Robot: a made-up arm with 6 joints.
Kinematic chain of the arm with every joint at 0, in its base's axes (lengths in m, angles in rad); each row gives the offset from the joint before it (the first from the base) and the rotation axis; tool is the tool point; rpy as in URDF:
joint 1: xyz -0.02 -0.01 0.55 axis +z
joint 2: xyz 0.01 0 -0.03 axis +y
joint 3: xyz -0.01 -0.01 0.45 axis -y
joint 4: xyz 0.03 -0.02 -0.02 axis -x
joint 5: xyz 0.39 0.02 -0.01 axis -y
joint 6: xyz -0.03 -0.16 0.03 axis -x
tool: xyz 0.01 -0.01 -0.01 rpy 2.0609 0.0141 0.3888
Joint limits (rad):
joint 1: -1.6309..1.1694
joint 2: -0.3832..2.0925
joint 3: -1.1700..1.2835
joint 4: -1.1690..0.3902
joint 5: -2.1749..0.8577
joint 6: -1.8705..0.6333
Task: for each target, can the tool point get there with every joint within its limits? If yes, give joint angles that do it. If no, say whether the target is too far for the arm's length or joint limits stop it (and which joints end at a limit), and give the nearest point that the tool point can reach.
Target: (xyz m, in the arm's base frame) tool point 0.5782 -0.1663 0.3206
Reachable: yes | joints 0.0088 1.1205 0.0318 -0.0373 -1.9254 -1.4266
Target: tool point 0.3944 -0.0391 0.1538
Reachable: yes | joints 0.3049 1.4879 -0.3150 0.2142 -0.7193 -1.6585
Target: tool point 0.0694 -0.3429 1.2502
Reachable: yes | joints -0.8143 0.0221 0.9319 -0.3427 -0.0794 -0.8519
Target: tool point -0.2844 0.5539 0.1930
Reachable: no: joint limits stop it (at a limit: joint 1, joint 2, joint 5, joint 6) | nearest point -0.1649 0.0600 0.2498 | short by 0.511 m
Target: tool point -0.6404 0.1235 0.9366
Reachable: no: joint limits stop it (at a limit: joint 2, joint 3, joint 4, joint 6) | nearest point -0.3157 0.0536 1.3182 | short by 0.506 m
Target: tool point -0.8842 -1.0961 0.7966
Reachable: no: too far | nearest point -0.2563 -0.8737 0.7328 | short by 0.669 m
